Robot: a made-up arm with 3 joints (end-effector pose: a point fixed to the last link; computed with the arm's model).
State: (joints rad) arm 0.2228 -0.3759 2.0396
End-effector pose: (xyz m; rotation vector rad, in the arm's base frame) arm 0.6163 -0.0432 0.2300 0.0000 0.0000 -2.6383
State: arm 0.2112 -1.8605 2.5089
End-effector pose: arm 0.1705 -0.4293 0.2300 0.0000 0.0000 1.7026
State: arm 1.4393 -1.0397 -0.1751
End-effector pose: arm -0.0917 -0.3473 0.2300 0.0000 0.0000 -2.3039
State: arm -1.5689 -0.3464 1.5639
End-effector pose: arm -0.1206 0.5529 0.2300 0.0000 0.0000 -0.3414
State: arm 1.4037 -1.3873 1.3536
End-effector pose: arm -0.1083 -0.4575 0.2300 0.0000 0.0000 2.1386
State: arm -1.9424 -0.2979 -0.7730
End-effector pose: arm -0.0988 0.4568 0.2300 0.0000 0.0000 2.4175
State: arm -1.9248 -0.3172 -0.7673
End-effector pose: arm -0.0858 0.4571 0.2300 0.0000 0.0000 2.3749
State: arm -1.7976 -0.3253 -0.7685
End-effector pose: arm -0.0249 0.4639 0.2300 0.0000 0.0000 2.2408
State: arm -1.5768 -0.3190 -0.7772
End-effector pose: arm 0.0766 0.4596 0.2300 0.0000 0.0000 2.0350
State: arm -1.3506 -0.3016 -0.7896
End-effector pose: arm 0.1753 0.4346 0.2300 0.0000 0.0000 1.8386
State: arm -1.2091 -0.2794 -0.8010
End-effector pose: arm 0.2320 0.4107 0.2300 0.0000 0.0000 1.7307
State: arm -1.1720 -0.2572 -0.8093
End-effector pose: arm 0.2439 0.4069 0.2300 0.0000 0.0000 1.7241
